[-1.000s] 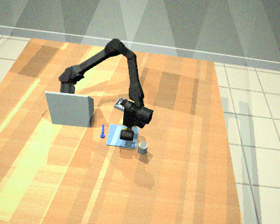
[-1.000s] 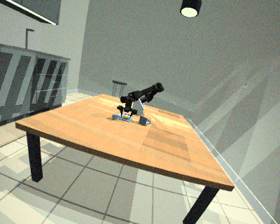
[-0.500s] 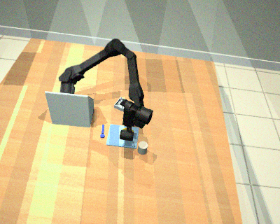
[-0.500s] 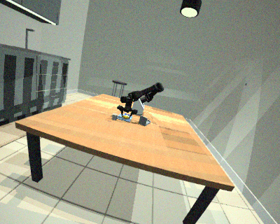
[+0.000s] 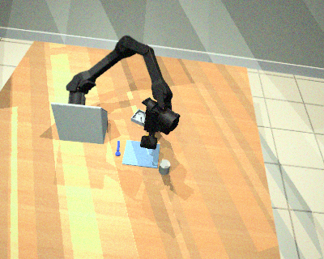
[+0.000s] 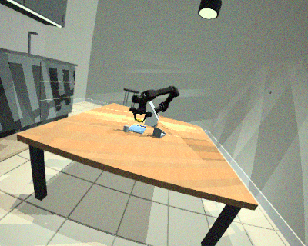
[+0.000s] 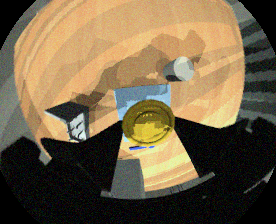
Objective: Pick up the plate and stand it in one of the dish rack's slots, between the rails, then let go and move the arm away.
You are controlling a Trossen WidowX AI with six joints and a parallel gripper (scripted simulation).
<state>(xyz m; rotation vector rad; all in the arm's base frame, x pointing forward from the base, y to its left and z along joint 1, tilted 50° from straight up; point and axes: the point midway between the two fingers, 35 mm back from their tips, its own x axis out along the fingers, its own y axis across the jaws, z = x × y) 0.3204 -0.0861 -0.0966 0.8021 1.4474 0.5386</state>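
The dish rack is 20 cm to the left of my gripper tip, 6 cm below it and 1 cm behind it. Also, from my gripper tip: blue spoon 13 cm behind, 8 cm below, 2 cm to the left; then plate 1 cm above.
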